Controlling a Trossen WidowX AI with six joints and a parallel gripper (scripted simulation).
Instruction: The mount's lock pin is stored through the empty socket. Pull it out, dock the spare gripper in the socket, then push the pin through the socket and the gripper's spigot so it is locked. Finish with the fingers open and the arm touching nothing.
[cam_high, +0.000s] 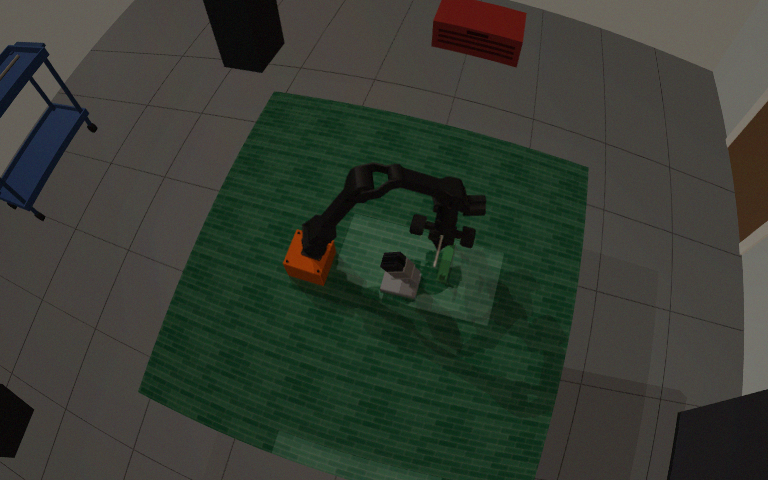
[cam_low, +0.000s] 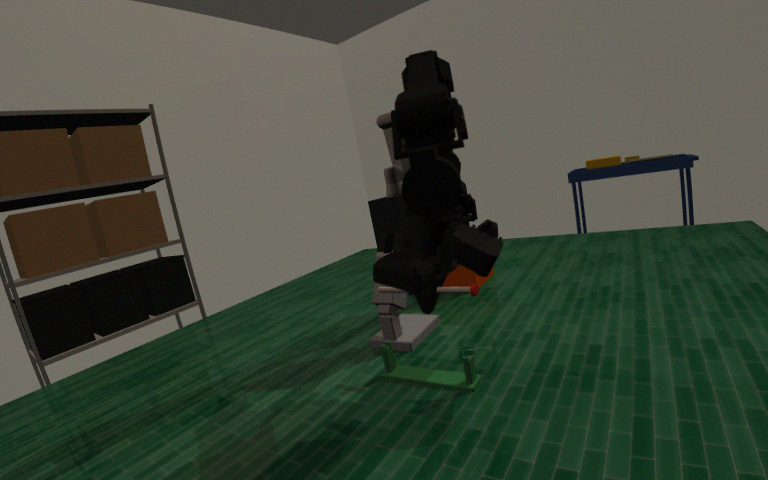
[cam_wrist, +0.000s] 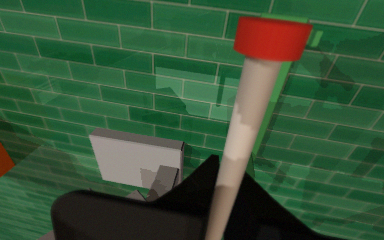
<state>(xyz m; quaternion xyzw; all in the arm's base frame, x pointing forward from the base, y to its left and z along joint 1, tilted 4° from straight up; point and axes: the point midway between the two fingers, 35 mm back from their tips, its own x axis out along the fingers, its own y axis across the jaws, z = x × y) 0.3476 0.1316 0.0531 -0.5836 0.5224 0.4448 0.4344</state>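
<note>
My gripper tip is now 11 cm to the left of the grey mount, 7 cm past it and 3 cm above it. From my gripper tip the other things lie so: green cradle 6 cm below, 3 cm ahead, 1 cm to the left; spare gripper 11 cm to the right, 8 cm behind, 4 cm above.
</note>
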